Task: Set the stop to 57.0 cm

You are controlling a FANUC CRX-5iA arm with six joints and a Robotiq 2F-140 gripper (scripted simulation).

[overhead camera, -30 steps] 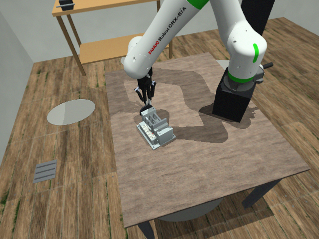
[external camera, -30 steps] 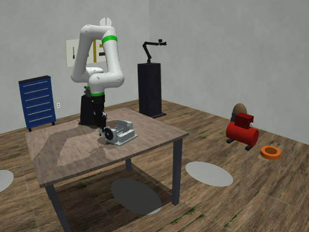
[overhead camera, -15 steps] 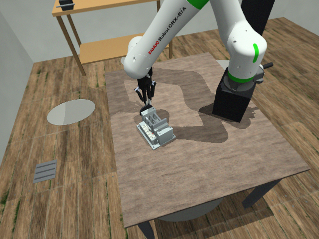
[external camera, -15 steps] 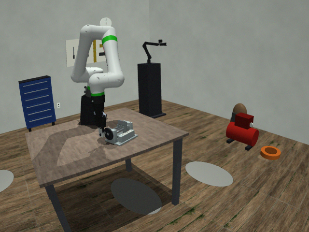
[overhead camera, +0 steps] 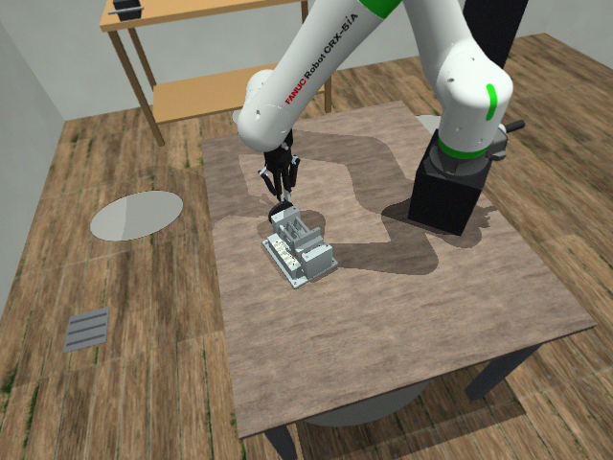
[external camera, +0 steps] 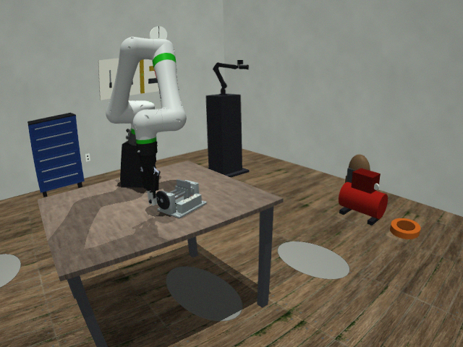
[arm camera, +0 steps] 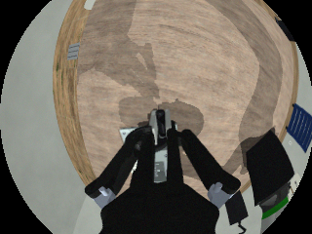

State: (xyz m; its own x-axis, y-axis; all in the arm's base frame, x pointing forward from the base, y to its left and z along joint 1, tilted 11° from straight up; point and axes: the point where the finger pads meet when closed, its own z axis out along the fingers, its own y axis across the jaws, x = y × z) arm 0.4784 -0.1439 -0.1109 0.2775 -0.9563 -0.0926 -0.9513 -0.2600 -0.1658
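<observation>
My hand is 2 cm to the right of the black handwheel and 2 cm above it.
</observation>
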